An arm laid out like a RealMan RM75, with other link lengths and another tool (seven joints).
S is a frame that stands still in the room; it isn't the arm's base.
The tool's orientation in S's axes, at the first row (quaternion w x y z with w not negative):
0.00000, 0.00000, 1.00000, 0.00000
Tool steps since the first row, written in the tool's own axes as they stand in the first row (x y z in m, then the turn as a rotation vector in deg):
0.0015, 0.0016, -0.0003, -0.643, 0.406, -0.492
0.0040, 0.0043, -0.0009, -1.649, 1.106, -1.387
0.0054, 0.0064, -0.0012, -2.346, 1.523, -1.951
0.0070, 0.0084, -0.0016, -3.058, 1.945, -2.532
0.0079, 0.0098, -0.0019, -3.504, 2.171, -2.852
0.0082, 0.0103, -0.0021, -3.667, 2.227, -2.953
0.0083, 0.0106, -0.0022, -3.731, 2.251, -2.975
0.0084, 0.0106, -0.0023, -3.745, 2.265, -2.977
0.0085, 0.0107, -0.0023, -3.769, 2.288, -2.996
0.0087, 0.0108, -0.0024, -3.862, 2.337, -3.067
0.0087, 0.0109, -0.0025, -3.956, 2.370, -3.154
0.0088, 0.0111, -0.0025, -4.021, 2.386, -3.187
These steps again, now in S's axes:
-0.0015, 0.0016, 0.0003, 0.643, 0.406, 0.492
-0.0040, 0.0043, 0.0009, 1.649, 1.106, 1.387
-0.0054, 0.0064, 0.0012, 2.346, 1.523, 1.951
-0.0070, 0.0084, 0.0016, 3.058, 1.945, 2.532
-0.0079, 0.0098, 0.0019, 3.504, 2.171, 2.852
-0.0082, 0.0103, 0.0021, 3.667, 2.227, 2.953
-0.0083, 0.0106, 0.0022, 3.731, 2.251, 2.975
-0.0084, 0.0106, 0.0023, 3.745, 2.265, 2.977
-0.0085, 0.0107, 0.0023, 3.769, 2.288, 2.996
-0.0087, 0.0108, 0.0024, 3.862, 2.337, 3.067
-0.0087, 0.0109, 0.0025, 3.956, 2.370, 3.154
-0.0088, 0.0111, 0.0025, 4.021, 2.386, 3.187

